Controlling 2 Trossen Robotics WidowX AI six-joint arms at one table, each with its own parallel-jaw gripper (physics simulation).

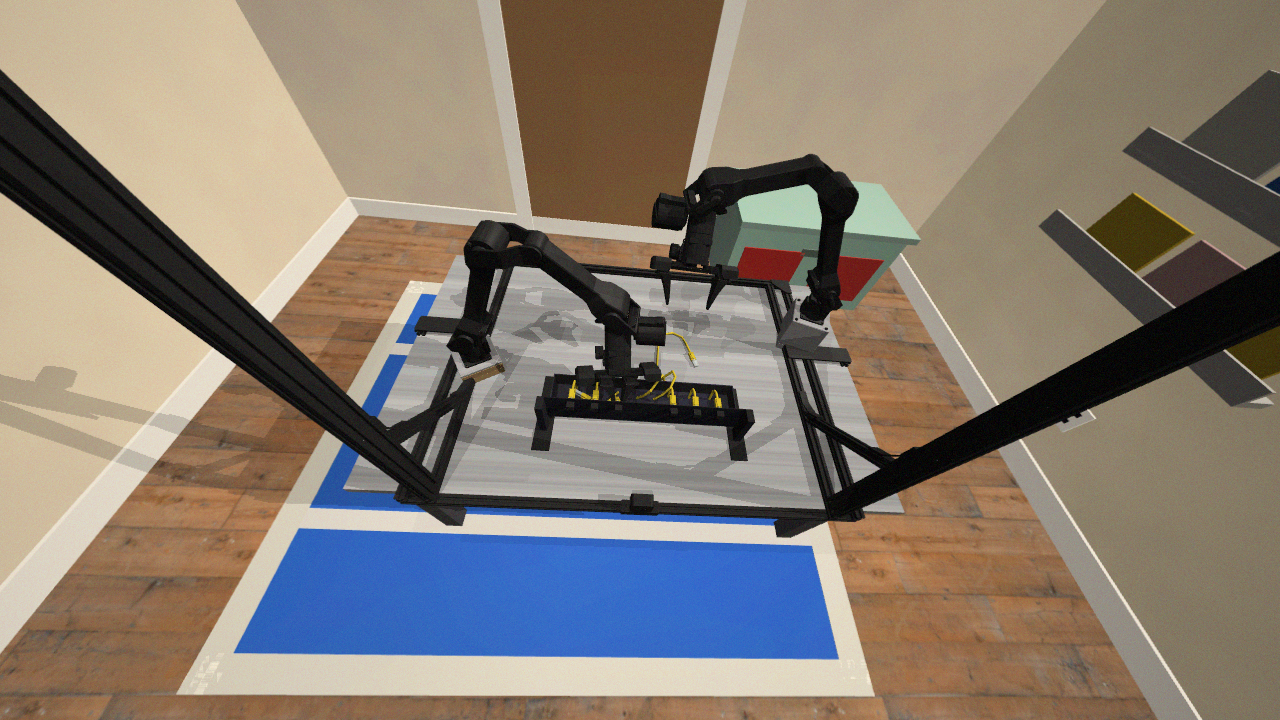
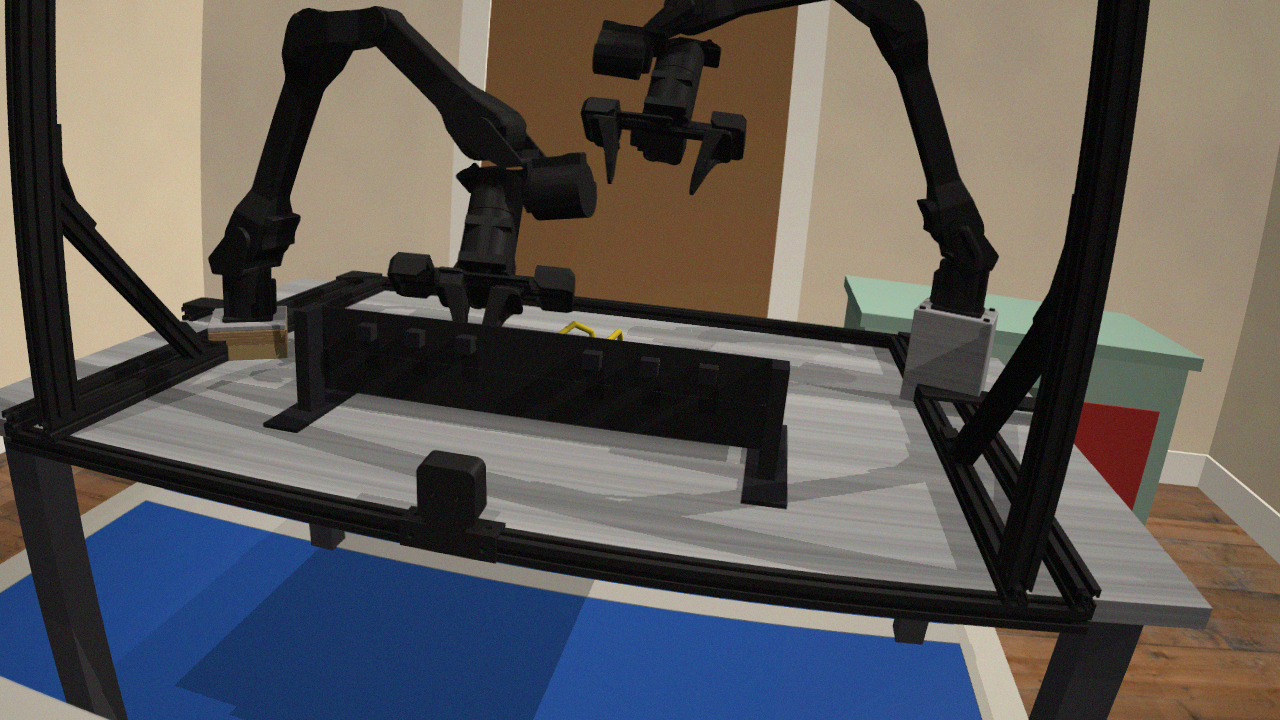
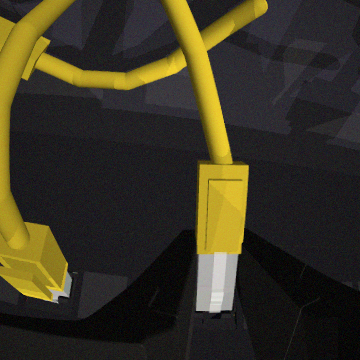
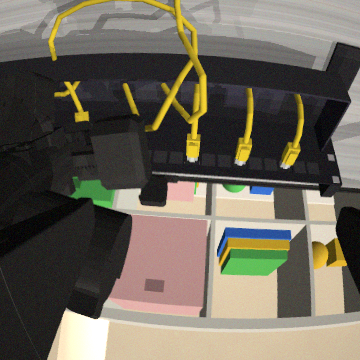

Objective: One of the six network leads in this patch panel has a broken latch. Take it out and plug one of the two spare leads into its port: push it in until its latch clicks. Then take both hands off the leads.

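Where they show: left gripper, fingertip midpoint: (image 2: 469, 362) (image 3: 213, 240) (image 4: 87, 134); right gripper, fingertip midpoint: (image 1: 687, 307) (image 2: 649, 187) (image 4: 222, 216); left arm's base at its link origin: (image 1: 475, 354) (image 2: 248, 315); right arm's base at its link origin: (image 1: 812, 314) (image 2: 958, 309).
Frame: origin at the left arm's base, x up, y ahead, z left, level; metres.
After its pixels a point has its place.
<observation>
The black patch panel (image 1: 644, 412) {x 0.025, y 0.280, z -0.354 m} (image 2: 554, 386) {x 0.013, y 0.303, z -0.368 m} (image 4: 240, 72) stands on the table with yellow leads plugged in. My left gripper (image 2: 477, 319) (image 3: 213, 240) {x 0.023, y 0.232, z -0.314 m} is shut on a yellow network lead (image 3: 222, 210) {x 0.026, y 0.242, z -0.290 m} over the panel's left half. Its clear plug points down, its tip at a port opening and most of its length showing; depth and latch state cannot be told. A neighbouring lead (image 3: 37, 260) {x 0.047, y 0.209, z -0.264 m} sits in its port. Three leads (image 4: 193, 146) {x 0.051, y 0.352, z -0.361 m} (image 4: 243, 150) {x 0.051, y 0.395, z -0.389 m} (image 4: 291, 154) {x 0.051, y 0.439, z -0.417 m} sit to the right. My right gripper (image 1: 689, 305) {x 0.193, y 0.442, z -0.242 m} (image 2: 652, 187) {x 0.193, y 0.442, z -0.242 m} is open and empty, high behind the panel.
A loose yellow lead (image 1: 690, 354) {x -0.035, y 0.515, z -0.238 m} lies on the table (image 1: 760, 447) {x -0.044, y 0.506, z -0.546 m} behind the panel. Another lead's body (image 3: 37, 57) {x -0.010, y 0.201, z -0.244 m} lies behind the held one, its cable crossing behind. Yellow cables loop above the panel's middle. Black frame posts (image 2: 1065, 268) {x 0.201, y 0.543, z -0.720 m} stand at the table's sides.
</observation>
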